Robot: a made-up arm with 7 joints.
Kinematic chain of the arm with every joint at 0, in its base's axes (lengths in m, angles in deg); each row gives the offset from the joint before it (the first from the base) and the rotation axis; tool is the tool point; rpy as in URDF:
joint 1: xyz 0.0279 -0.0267 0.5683 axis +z
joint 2: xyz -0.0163 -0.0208 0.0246 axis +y
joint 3: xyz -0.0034 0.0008 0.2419 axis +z
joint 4: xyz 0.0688 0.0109 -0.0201 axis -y
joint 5: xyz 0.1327 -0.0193 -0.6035 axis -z
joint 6: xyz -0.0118 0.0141 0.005 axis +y
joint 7: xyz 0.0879 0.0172 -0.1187 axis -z
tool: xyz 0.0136 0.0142 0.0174 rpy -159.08 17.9 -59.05
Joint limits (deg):
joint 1: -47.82..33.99
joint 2: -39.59..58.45
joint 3: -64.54..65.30
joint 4: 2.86..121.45
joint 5: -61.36..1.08
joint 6: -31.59..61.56
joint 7: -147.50..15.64
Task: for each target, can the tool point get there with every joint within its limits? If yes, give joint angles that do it. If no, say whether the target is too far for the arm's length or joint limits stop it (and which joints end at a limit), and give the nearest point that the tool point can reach.
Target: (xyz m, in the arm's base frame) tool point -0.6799 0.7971 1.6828
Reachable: no: too far | nearest point -0.3869 0.4561 1.3108 | short by 0.584 m
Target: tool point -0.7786 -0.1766 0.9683
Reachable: no: joint limits stop it (at a limit: joint 1, joint 2, joint 3, joint 5, joint 6, joint 7) | nearest point -0.6010 -0.2928 1.2105 | short by 0.322 m
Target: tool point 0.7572 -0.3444 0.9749
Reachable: yes | joints -10.45 6.48 -15.26 99.19 -15.33 26.19 -73.08
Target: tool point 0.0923 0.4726 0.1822
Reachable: yes | joints 27.67 31.71 36.55 38.45 -22.36 -14.80 -100.64
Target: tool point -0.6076 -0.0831 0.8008
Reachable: no: joint limits stop it (at a limit: joint 1, joint 2, joint 3, joint 4, joint 5, joint 6) | nearest point -0.4212 -0.0128 0.3924 | short by 0.454 m
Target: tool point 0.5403 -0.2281 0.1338
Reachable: yes | joints -26.51 40.56 -0.34 55.96 -24.31 -23.27 -87.37
